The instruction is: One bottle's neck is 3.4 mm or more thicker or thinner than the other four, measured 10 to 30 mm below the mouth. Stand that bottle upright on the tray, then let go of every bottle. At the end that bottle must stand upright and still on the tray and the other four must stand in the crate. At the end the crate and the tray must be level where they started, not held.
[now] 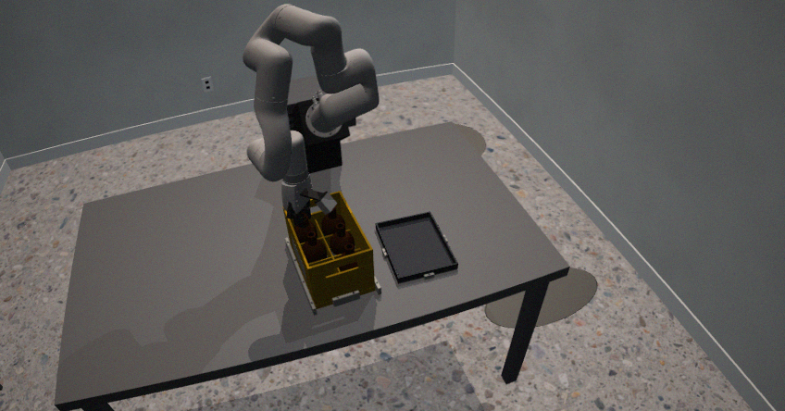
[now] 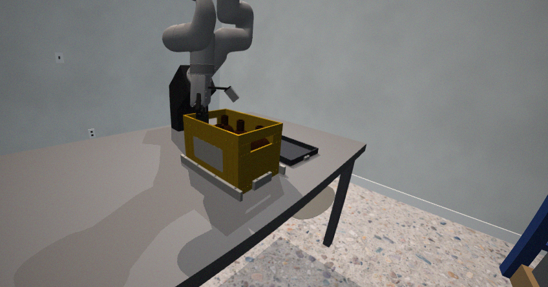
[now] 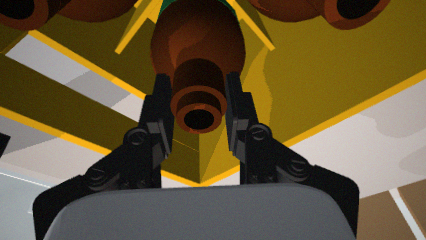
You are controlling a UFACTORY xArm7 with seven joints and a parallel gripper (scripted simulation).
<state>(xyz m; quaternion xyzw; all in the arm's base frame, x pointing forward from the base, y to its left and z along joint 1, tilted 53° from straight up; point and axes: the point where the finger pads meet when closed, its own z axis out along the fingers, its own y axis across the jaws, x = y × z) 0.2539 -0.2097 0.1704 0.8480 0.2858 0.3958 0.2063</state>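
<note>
My gripper is now 10 cm short of the yellow crate, 7 cm above it and 2 cm to the right of it. Round my hand: black tray (28 cm to the left, 18 cm ahead, 15 cm below).
</note>
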